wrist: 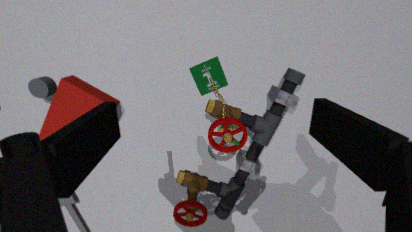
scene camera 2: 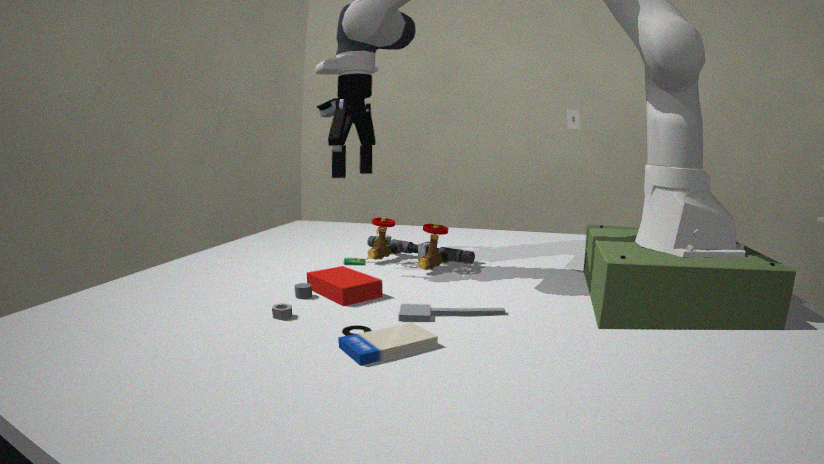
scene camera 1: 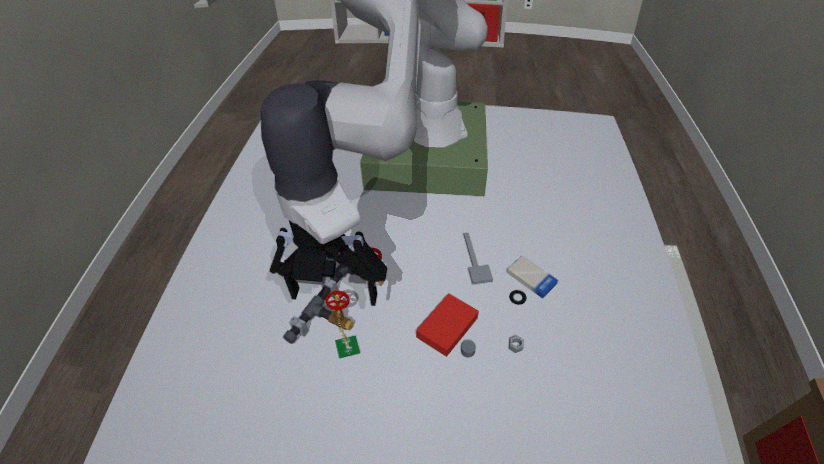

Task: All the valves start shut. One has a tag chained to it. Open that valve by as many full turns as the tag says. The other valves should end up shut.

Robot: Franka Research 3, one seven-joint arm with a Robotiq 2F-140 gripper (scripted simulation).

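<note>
Wrist view: the gripper is visible. Scene camera 2: the gripper is visible here as well. The pictures also contain a red block and a green tag.
</note>
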